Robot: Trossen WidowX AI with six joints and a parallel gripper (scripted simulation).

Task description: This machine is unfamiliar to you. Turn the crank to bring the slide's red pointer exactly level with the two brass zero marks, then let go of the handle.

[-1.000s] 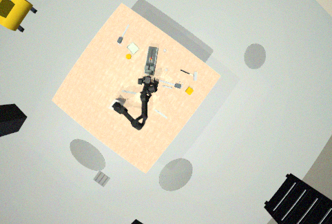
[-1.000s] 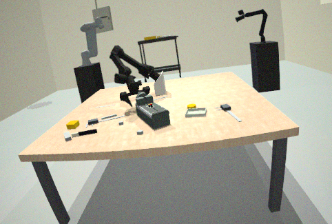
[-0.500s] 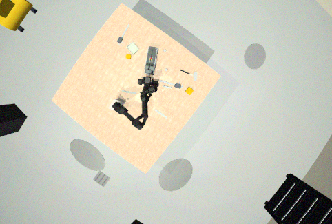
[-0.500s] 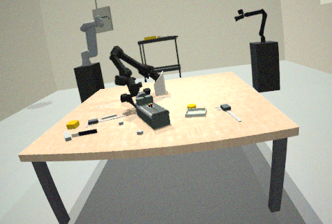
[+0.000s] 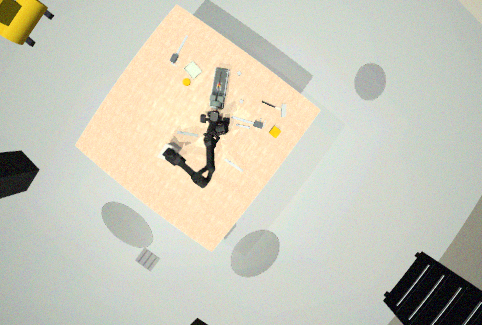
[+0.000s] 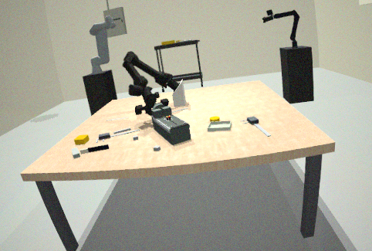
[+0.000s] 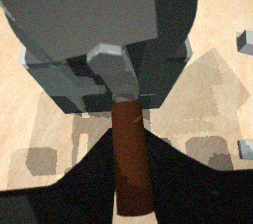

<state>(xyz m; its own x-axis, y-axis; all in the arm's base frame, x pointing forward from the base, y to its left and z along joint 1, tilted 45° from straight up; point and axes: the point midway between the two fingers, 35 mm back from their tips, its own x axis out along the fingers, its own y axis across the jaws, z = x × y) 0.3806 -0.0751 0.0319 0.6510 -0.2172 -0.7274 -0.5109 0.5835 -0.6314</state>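
Right now my gripper tip is 40 mm below the crank. Also, from my gripper tip: red pointer: 150 mm ahead, 100 mm to the left, 50 mm above; then brown crank handle: 30 mm above, 10 mm to the right, 10 mm behind; then yellow disc: 300 mm to the left, 30 mm below, 30 mm ahead.
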